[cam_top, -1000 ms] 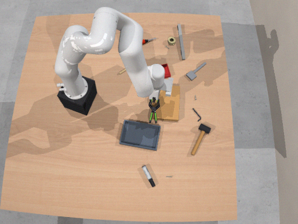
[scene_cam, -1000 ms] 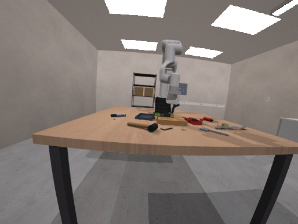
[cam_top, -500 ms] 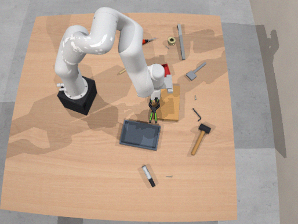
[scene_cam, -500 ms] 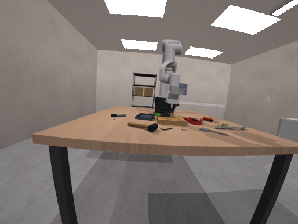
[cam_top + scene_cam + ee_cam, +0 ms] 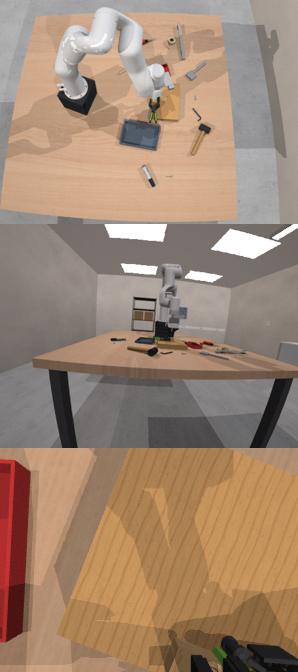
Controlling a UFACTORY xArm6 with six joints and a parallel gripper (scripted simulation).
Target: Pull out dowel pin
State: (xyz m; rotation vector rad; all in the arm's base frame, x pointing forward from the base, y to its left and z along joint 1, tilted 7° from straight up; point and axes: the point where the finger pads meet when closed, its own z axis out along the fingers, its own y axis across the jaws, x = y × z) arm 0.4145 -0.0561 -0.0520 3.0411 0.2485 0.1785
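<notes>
Now: hand 2 cm above the dowel pin. From my hand the other things lie so: small wooden block (4 cm below); then red tray (4 cm ahead, 17 cm to the left, 8 cm below); then dark grey tray (11 cm behind, 19 cm to the right, 7 cm below).
</notes>
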